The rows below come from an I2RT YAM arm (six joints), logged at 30 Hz.
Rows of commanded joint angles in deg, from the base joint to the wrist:
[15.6, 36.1, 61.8, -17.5, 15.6, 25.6]
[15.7, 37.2, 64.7, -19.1, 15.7, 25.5]
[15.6, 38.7, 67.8, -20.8, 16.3, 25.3]
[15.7, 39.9, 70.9, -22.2, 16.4, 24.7]
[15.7, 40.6, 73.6, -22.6, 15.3, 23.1]
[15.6, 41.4, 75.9, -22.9, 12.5, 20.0]
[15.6, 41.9, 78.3, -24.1, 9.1, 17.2]
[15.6, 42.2, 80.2, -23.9, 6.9, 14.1]
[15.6, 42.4, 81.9, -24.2, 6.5, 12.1]
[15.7, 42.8, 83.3, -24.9, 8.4, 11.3]
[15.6, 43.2, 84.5, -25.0, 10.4, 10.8]
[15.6, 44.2, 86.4, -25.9, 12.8, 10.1]
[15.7, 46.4, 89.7, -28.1, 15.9, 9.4]
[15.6, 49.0, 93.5, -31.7, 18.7, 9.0]
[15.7, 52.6, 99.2, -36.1, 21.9, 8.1]
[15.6, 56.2, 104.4, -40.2, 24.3, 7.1]
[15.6, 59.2, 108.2, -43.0, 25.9, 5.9]
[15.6, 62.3, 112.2, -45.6, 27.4, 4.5]
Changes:
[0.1, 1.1, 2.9, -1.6, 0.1, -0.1]
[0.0, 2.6, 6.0, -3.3, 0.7, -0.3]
[0.1, 3.8, 9.1, -4.7, 0.8, -0.9]
[0.1, 4.5, 11.8, -5.1, -0.3, -2.5]
[0.0, 5.3, 14.1, -5.4, -3.1, -5.6]
[0.0, 5.8, 16.5, -6.6, -6.5, -8.4]
[0.0, 6.1, 18.4, -6.4, -8.7, -11.5]
[0.0, 6.3, 20.1, -6.7, -9.1, -13.5]
[0.1, 6.7, 21.5, -7.4, -7.2, -14.3]
[0.0, 7.1, 22.7, -7.5, -5.2, -14.8]
[0.0, 8.1, 24.6, -8.4, -2.8, -15.5]
[0.1, 10.3, 27.9, -10.6, 0.3, -16.2]
[0.0, 12.9, 31.7, -14.2, 3.1, -16.6]
[0.1, 16.5, 37.4, -18.6, 6.3, -17.5]
[0.0, 20.1, 42.6, -22.7, 8.7, -18.5]
[0.0, 23.1, 46.4, -25.5, 10.3, -19.7]
[0.0, 26.2, 50.4, -28.1, 11.8, -21.1]

